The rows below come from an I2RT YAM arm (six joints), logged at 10 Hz.
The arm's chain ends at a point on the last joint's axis. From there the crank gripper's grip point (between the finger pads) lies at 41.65 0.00 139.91 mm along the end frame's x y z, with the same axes.
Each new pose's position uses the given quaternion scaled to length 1; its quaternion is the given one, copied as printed.
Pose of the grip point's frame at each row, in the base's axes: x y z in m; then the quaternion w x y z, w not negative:
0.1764 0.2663 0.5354 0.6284 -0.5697 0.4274 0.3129
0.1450 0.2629 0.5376 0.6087 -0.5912 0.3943 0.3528
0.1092 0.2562 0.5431 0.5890 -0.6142 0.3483 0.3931
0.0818 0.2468 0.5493 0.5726 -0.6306 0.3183 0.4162
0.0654 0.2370 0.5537 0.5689 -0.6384 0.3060 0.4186
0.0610 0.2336 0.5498 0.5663 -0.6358 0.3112 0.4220
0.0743 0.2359 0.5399 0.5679 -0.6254 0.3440 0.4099
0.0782 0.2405 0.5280 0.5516 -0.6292 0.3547 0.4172
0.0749 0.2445 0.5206 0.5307 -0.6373 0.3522 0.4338
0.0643 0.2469 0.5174 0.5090 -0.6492 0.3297 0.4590
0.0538 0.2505 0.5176 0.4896 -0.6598 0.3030 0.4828
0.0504 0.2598 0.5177 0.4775 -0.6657 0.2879 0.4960
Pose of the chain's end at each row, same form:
0.1328 0.1326 0.5746 0.6284 -0.5697 0.4274 0.3129
0.1179 0.1248 0.5764 0.6087 -0.5912 0.3943 0.3528
0.1007 0.1152 0.5799 0.5890 -0.6142 0.3483 0.3931
0.0855 0.1056 0.5860 0.5726 -0.6306 0.3183 0.4162
0.0722 0.0960 0.5908 0.5689 -0.6384 0.3060 0.4186
0.0680 0.0927 0.5872 0.5663 -0.6358 0.3112 0.4220
0.0736 0.0956 0.5802 0.5679 -0.6254 0.3440 0.4099
0.0802 0.1014 0.5722 0.5516 -0.6292 0.3547 0.4172
0.0843 0.1066 0.5676 0.5307 -0.6373 0.3522 0.4338
0.0857 0.1104 0.5647 0.5090 -0.6492 0.3297 0.4590
0.0868 0.1161 0.5641 0.4896 -0.6598 0.3030 0.4828
0.0901 0.1271 0.5639 0.4775 -0.6657 0.2879 0.4960

